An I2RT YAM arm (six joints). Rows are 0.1 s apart.
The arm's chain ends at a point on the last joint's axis. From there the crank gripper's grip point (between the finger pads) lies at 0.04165 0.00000 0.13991 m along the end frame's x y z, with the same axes.
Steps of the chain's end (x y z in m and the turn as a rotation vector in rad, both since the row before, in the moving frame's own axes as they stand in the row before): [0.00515 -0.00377 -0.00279 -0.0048 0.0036 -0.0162]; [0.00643 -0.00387 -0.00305 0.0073 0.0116 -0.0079]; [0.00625 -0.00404 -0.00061 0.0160 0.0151 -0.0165]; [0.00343 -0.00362 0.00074 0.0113 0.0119 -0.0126]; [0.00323 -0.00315 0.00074 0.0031 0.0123 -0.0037]
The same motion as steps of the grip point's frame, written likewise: [0.00565 -0.00378 -0.00294 -0.0048 0.0036 -0.0162]; [0.00804 -0.00522 -0.00355 0.0073 0.0116 -0.0079]; [0.00833 -0.00698 -0.00128 0.0160 0.0151 -0.0165]; [0.00508 -0.00573 0.00022 0.0113 0.0119 -0.0126]; [0.00495 -0.00374 0.00022 0.0031 0.0123 -0.0037]
